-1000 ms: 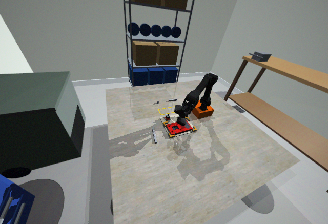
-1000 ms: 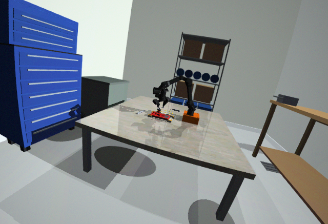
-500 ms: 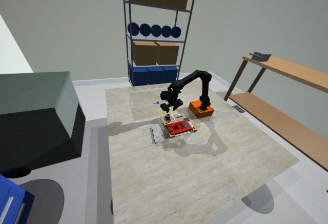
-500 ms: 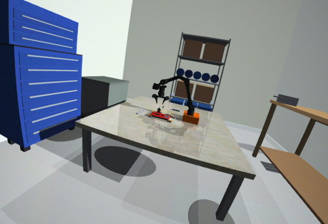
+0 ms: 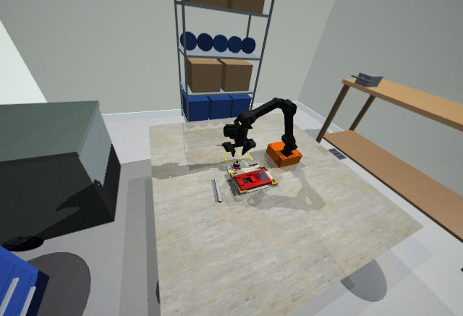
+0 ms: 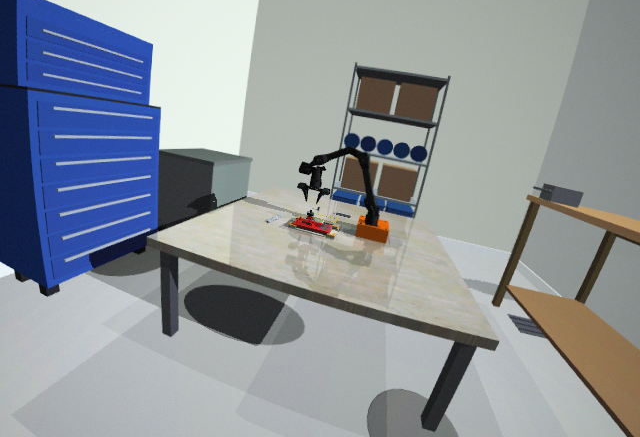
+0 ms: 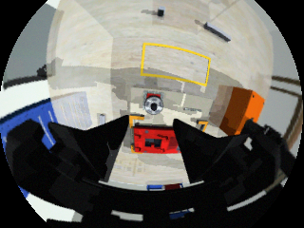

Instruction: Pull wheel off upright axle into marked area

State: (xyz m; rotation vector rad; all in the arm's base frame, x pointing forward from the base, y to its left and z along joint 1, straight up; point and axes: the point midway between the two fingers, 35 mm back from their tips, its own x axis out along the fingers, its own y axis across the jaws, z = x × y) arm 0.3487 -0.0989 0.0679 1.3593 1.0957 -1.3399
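Now: the wheel 70 mm below my gripper tip and 10 mm behind it. From my gripper tip the other things lie so: small grey part (240 mm to the right, 90 mm below, 50 mm behind); then thin grey bar (180 mm ahead, 100 mm below, 90 mm to the left); then upright axle (70 mm below, 10 mm behind).
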